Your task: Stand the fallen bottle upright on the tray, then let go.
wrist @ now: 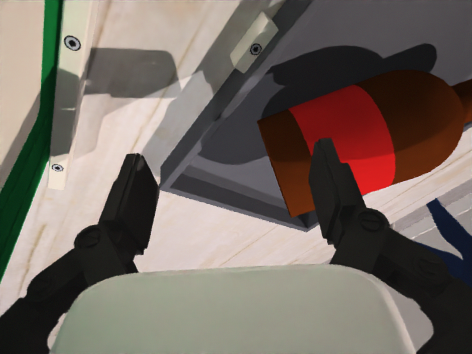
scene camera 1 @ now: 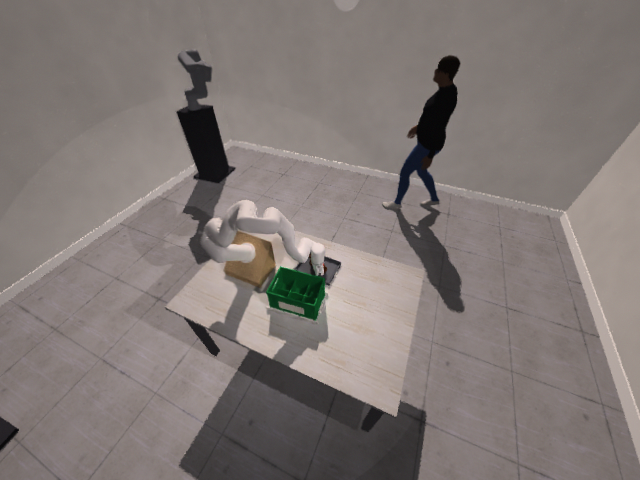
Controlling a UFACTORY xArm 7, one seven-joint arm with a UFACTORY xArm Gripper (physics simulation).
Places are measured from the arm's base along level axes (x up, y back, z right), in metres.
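Pixels of known places: gripper, fingertip midpoint: [wrist: 230,165] [scene camera 1: 316,274]; arm's base, origin of the base link: [scene camera 1: 246,252].
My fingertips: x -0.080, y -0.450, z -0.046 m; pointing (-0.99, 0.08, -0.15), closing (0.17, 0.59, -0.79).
Observation:
Ahead of a thing's pixels: the offset from my fingertips to its top centre. Level surfaces: height alone.
The brown bottle with a red label @[dx +0.009, dy +0.043, dz -0.102 m] [scene camera 1: 324,269] [wrist: 345,135] lies on its side on the dark grey tray [scene camera 1: 334,264] [wrist: 235,209]. In the wrist view its base points left and its neck runs out of view at the right edge. My gripper [scene camera 1: 318,272] [wrist: 230,165] is open and empty. In the wrist view the right finger overlaps the bottle's label near its base end, and the left finger shows over the table beside the tray. Whether the right finger touches the bottle I cannot tell. In the scene view the gripper hides part of the bottle.
A green divided crate @[dx +0.105, dy +0.054, dz +0.181 m] [scene camera 1: 311,308] [wrist: 30,165] stands close beside the tray. A brown block [scene camera 1: 264,262] is near the arm's base on the table @[dx -0.069 m] [scene camera 1: 372,310]. A person [scene camera 1: 436,121] is beyond the table, and a black pedestal [scene camera 1: 202,142] bears a grey sculpture-like shape.

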